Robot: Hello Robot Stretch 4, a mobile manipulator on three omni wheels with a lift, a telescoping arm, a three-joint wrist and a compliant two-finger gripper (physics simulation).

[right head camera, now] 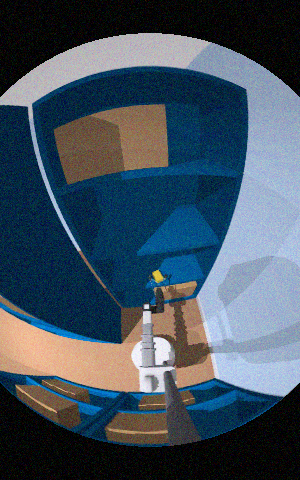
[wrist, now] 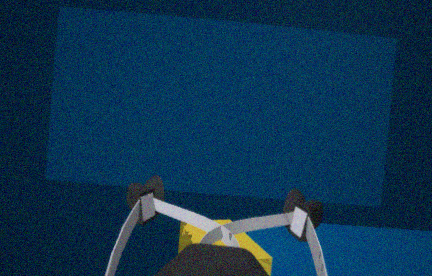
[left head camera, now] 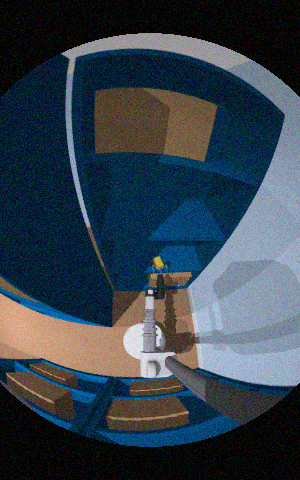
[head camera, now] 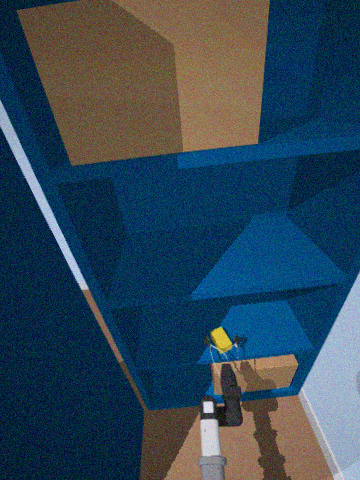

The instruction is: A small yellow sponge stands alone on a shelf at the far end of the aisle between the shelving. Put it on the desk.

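Places are measured from the robot's base along level axes (x back, y left, z down), in metres.
Where they show: gripper, fingertip midpoint: [right head camera: 157, 273] [wrist: 223, 197] [left head camera: 158, 260] [head camera: 221, 335].
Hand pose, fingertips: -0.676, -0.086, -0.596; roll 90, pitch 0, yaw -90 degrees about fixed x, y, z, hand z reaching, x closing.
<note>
Each offset is from my fingertips to the top centre of the thing, as dx, dy, dz. Level surfaces: height alone.
The small yellow sponge @(-0.018, +0.000, +0.045) [head camera: 220, 338] [left head camera: 158, 262] [right head camera: 158, 275] [wrist: 257, 253] is on a low blue shelf @(dz +0.090) [head camera: 280, 325] [wrist: 370, 255] of the unit at the aisle's end. My gripper [head camera: 223, 341] [wrist: 223, 197] is open, its dark fingertips wide apart. In the head view the sponge shows between the fingertips, with a gap at each side. In the wrist view the sponge lies low in the picture, partly hidden by the crossed finger strips and the dark gripper body. Whether the sponge touches the gripper I cannot tell. The desk does not show in these views.
A cardboard box @(-0.116, -0.171, +0.277) [head camera: 260, 375] stands on the bottom level below the sponge. A large box [head camera: 220, 90] is higher up. A dark blue shelving side [head camera: 50, 325] stands at the left, and a pale wall [head camera: 340, 370] at the right. Boxed shelving [left head camera: 107, 390] is near the base.
</note>
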